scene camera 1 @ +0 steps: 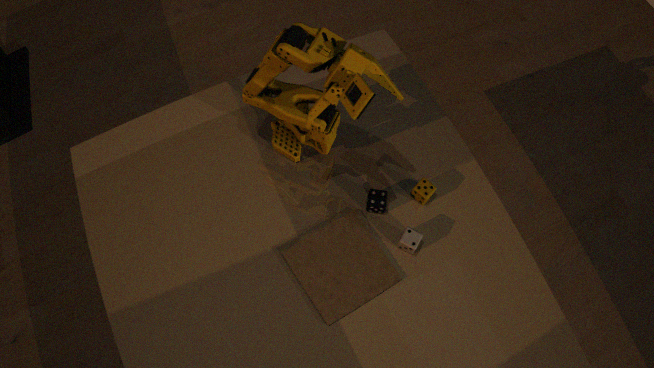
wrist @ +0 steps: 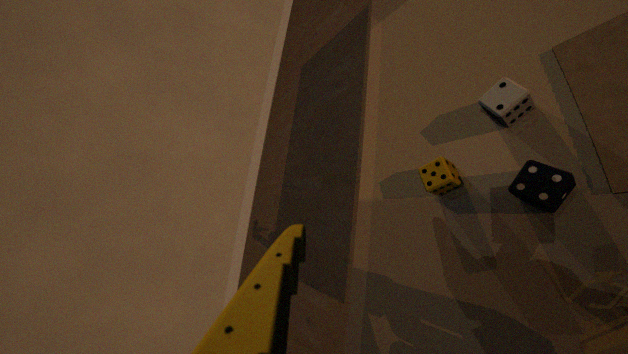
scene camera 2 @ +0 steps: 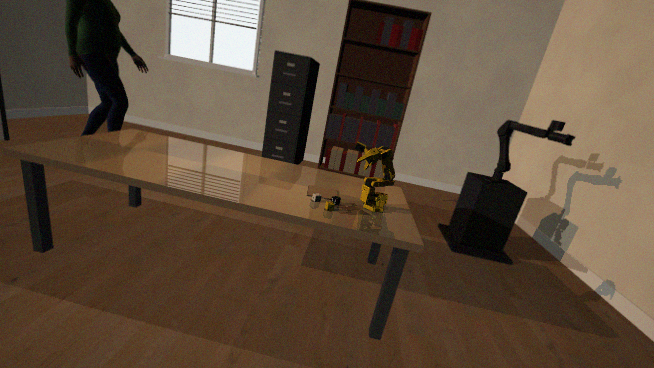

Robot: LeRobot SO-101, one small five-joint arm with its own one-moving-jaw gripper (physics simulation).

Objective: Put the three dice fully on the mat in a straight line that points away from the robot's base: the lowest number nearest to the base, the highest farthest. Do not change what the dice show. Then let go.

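Places are measured from the arm's base along level axes (x left, y back, z up), in millimetres.
Where they show: hand at its tool point: (scene camera 1: 398, 98) (wrist: 304, 238) (scene camera 2: 358, 161); arm's base at its link origin: (scene camera 1: 306, 144) (scene camera 2: 368, 206).
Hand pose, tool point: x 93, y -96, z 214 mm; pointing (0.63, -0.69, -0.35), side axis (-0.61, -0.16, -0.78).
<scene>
Each offset is from my tool point to the top centre of the thing. "pt": to the spot under its first point.
The white die {dy -139, dx -17, dz -184 mm} (scene camera 1: 411, 240) (scene camera 2: 315, 198) (wrist: 506, 100) shows two on top and stands on the table beside the mat {dy -128, dx -133, dz -210 mm} (scene camera 1: 345, 270) (wrist: 600, 85). The black die {dy -56, dx -34, dz -184 mm} (scene camera 1: 377, 201) (scene camera 2: 335, 200) (wrist: 542, 185) shows four and stands off the mat, near its corner on the base side. The yellow die {dy -73, dx +48, dz -184 mm} (scene camera 1: 424, 191) (scene camera 2: 330, 205) (wrist: 439, 175) shows five and stands farther from the mat, beside the black die. My gripper (scene camera 1: 384, 82) (scene camera 2: 366, 152) is raised high above the table, away from the dice, open and empty. One notched jaw shows in the wrist view.
The arm's base (scene camera 1: 312, 132) (scene camera 2: 374, 200) stands on the table near one end. The table edge {pt dy -127, dx +175, dz -214 mm} (scene camera 1: 492, 192) (wrist: 367, 150) runs past the yellow die's side. A dark arm on a black pedestal (scene camera 2: 487, 215) stands beyond the table, on the floor.
</scene>
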